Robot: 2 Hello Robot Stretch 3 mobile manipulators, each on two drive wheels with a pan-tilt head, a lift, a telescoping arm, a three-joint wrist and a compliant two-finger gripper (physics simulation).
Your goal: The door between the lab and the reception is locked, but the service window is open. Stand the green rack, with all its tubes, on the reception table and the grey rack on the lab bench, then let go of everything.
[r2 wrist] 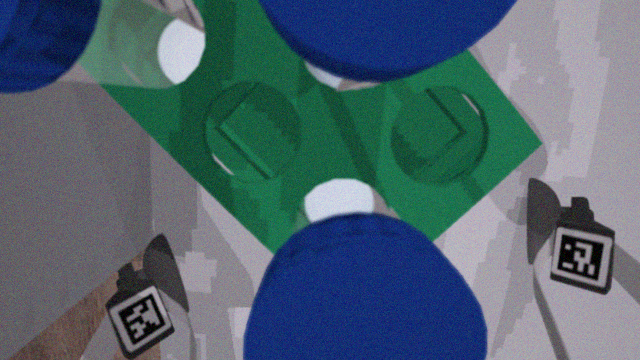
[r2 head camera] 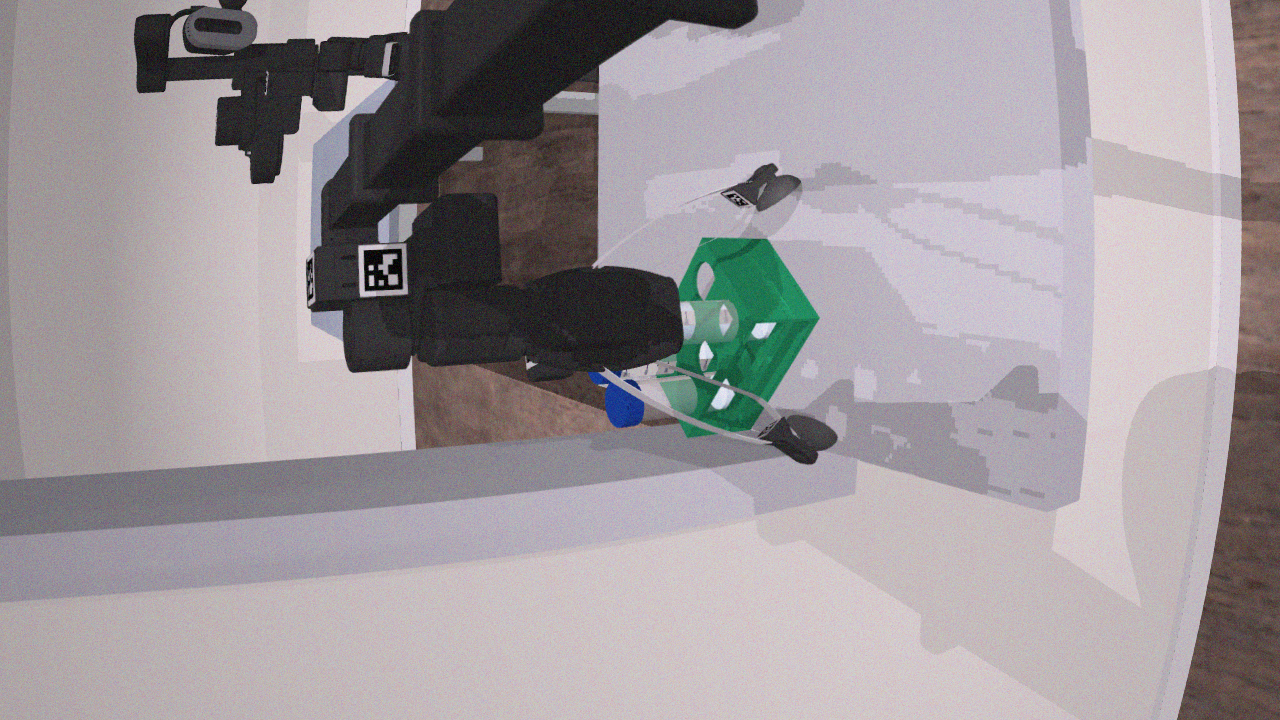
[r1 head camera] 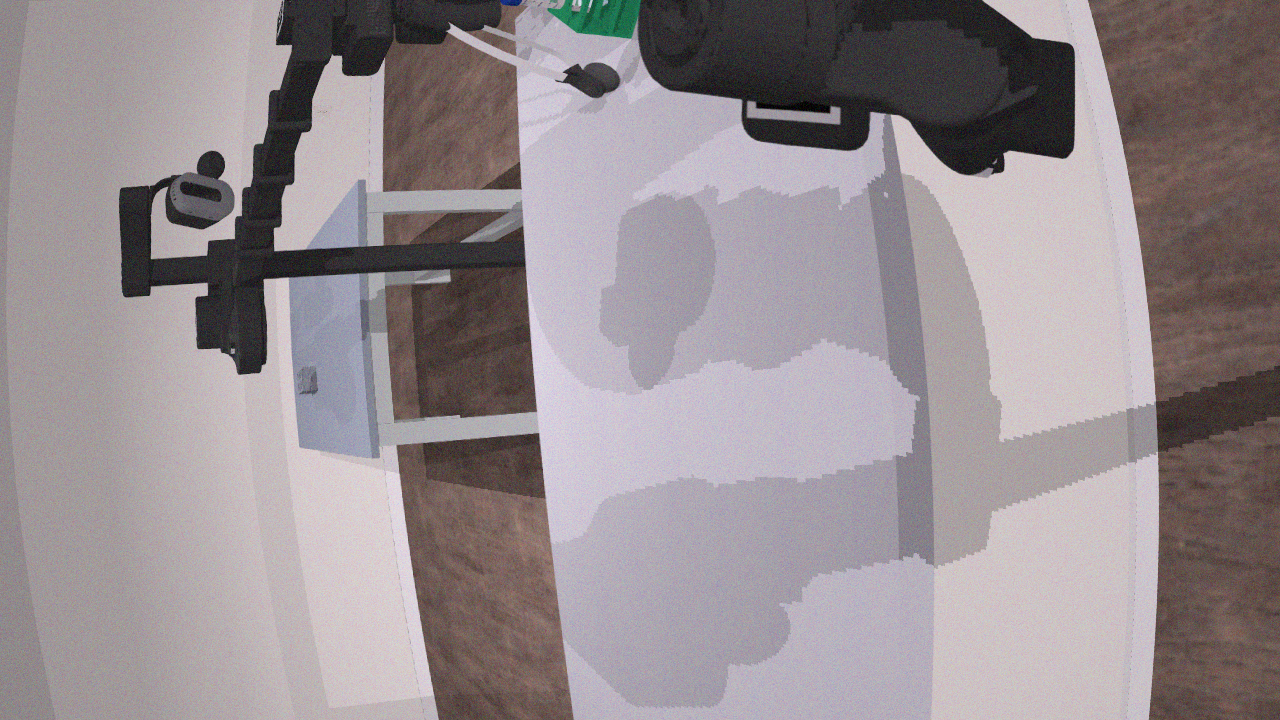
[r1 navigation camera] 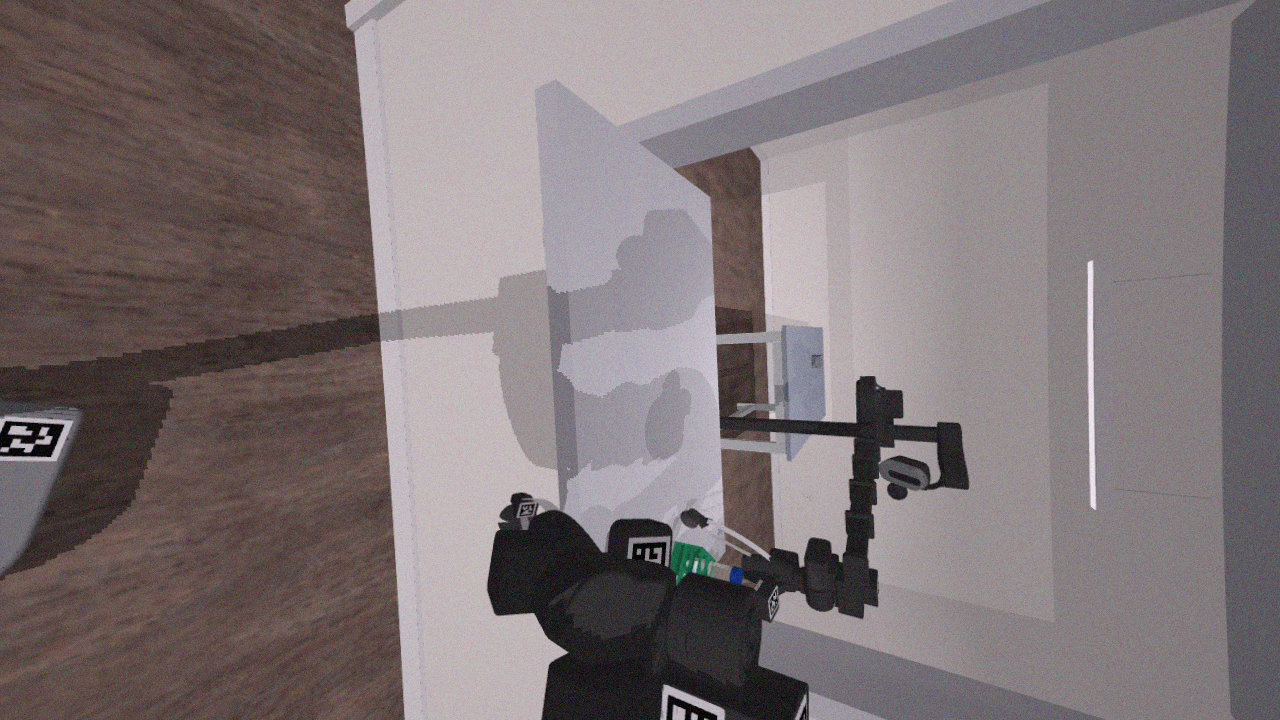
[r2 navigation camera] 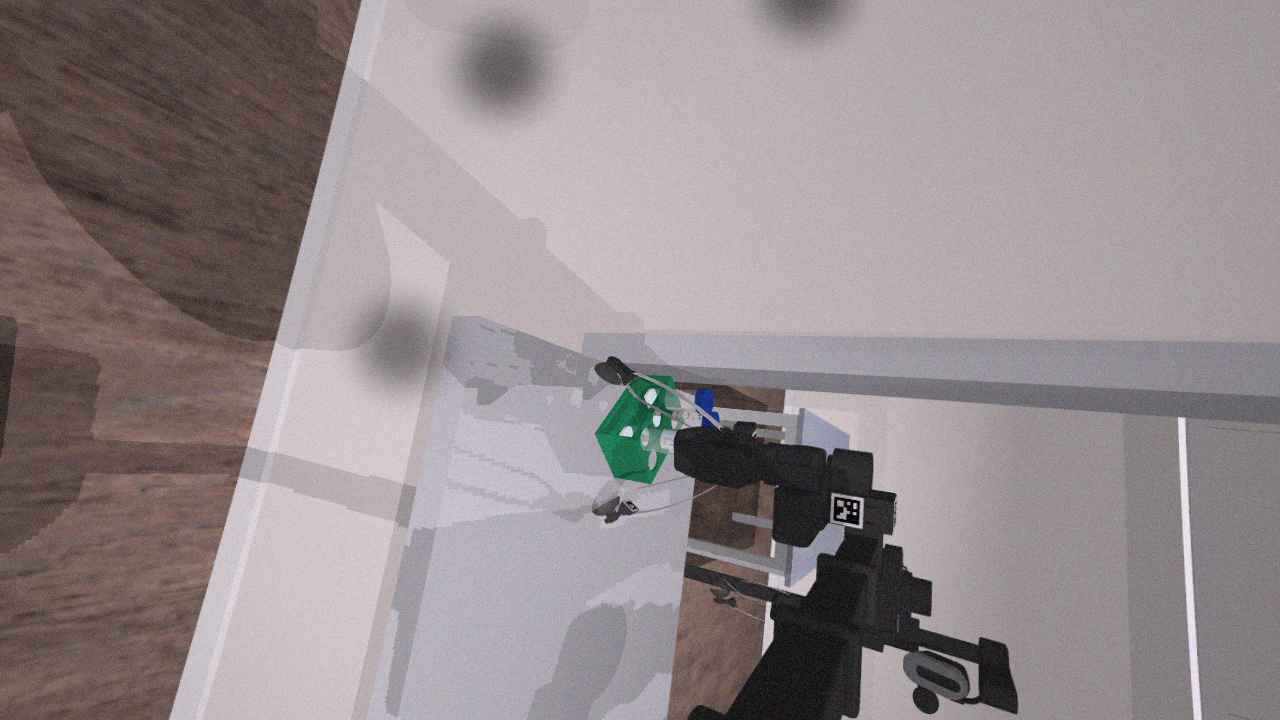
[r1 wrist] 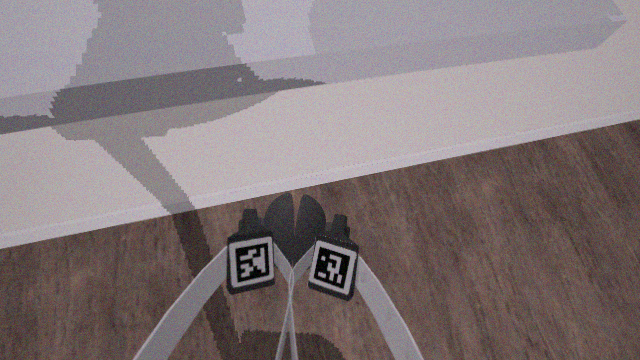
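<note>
The green rack [r1 head camera: 604, 19] [r1 navigation camera: 689, 560] [r2 head camera: 756, 268] [r2 navigation camera: 626, 456] [r2 wrist: 345, 145] stands on the white ledge [r1 head camera: 760, 429] [r2 head camera: 850, 98] [r2 navigation camera: 510, 617] beside the window frame. Blue-capped tubes [r1 navigation camera: 736, 574] [r2 head camera: 623, 404] [r2 navigation camera: 705, 399] [r2 wrist: 365, 295] stand in it; the wrist hides some in the r2 head view. r2's gripper [r2 head camera: 793, 313] [r2 navigation camera: 612, 437] [r2 wrist: 354, 245] is open, its fingers apart on two sides of the rack. r1's gripper [r1 wrist: 295, 220] is shut and empty, seen over the floor beyond the wall's base edge. The grey rack cannot be made out for certain.
A pale blue table [r1 head camera: 335, 313] [r1 navigation camera: 801, 394] beyond the ledge bears a small grey object [r1 head camera: 307, 380] [r1 navigation camera: 816, 360]. A black robot mast [r1 head camera: 393, 259] [r1 navigation camera: 787, 425] stands between the table and the ledge. The window frame [r2 head camera: 358, 546] [r2 navigation camera: 895, 358] runs close beside the green rack.
</note>
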